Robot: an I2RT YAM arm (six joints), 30 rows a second.
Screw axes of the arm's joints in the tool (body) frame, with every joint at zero. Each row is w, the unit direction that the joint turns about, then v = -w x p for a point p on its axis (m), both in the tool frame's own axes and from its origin. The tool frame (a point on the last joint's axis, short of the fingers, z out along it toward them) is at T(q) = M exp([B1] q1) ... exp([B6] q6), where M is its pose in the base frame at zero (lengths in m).
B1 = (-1, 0, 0, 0, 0.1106, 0)
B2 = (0, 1, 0, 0.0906, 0, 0.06)
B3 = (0, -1, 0, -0.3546, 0, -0.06)
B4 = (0, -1, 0, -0.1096, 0, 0)
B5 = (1, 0, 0, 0, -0.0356, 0)
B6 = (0, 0, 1, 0, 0, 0)
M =
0 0 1 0.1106
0 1 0 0
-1 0 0 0.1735
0 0 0 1
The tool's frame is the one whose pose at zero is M.
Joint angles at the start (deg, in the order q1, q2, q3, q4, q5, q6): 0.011, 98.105, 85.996, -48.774, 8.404, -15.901
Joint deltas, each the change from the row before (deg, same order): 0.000, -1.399, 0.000, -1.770, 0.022, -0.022; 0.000, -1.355, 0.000, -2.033, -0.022, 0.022; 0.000, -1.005, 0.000, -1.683, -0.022, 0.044; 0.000, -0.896, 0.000, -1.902, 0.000, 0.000; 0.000, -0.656, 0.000, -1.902, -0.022, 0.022; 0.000, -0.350, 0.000, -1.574, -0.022, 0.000; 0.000, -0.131, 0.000, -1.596, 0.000, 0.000; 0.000, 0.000, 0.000, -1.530, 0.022, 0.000; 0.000, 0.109, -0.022, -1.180, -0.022, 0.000
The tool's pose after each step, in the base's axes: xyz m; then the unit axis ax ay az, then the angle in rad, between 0 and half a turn. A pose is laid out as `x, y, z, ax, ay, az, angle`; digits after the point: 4 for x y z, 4 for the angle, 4 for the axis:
0.3552, -0.0051, 0.2934, -0.1192, 0.9870, -0.1078, 2.6665
0.3475, -0.0051, 0.2994, -0.1195, 0.9871, -0.1067, 2.6781
0.3414, -0.0051, 0.3036, -0.1197, 0.9872, -0.1056, 2.6896
0.3351, -0.0051, 0.3069, -0.1203, 0.9872, -0.1043, 2.7069
0.3296, -0.0051, 0.3089, -0.1210, 0.9873, -0.1025, 2.7283
0.3257, -0.0051, 0.3095, -0.1219, 0.9874, -0.1008, 2.7493
0.3225, -0.0051, 0.3090, -0.1229, 0.9875, -0.0990, 2.7746
0.3198, -0.0051, 0.3079, -0.1239, 0.9875, -0.0973, 2.8010
0.3180, -0.0051, 0.3065, -0.1248, 0.9876, -0.0955, 2.8236

